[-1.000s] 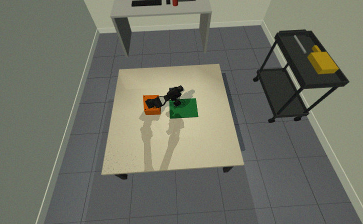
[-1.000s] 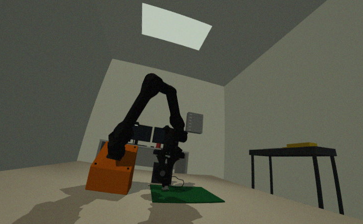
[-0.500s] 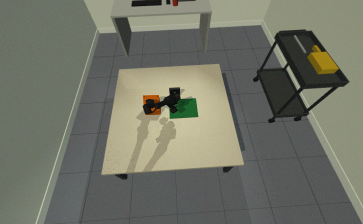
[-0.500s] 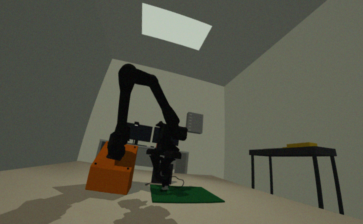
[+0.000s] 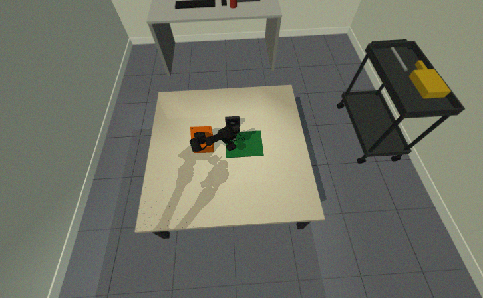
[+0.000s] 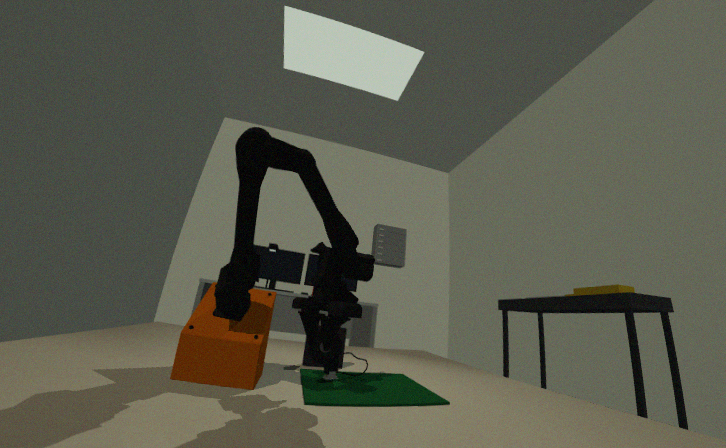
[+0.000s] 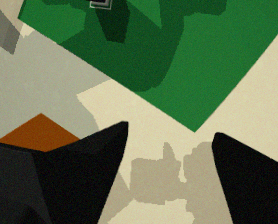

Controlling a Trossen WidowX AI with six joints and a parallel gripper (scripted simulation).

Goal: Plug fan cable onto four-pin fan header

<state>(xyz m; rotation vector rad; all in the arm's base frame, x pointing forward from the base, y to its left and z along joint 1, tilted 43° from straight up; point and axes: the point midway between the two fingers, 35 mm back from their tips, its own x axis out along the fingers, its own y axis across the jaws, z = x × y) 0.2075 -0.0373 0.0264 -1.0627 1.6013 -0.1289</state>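
My gripper tip is 40 mm short of the dark fan plug, 120 mm to the right of it and 60 mm above it. Round my gripper tip: black fan 30 mm ahead, 250 mm to the left, 30 mm below; green board 130 mm ahead, 80 mm to the left, 110 mm below.
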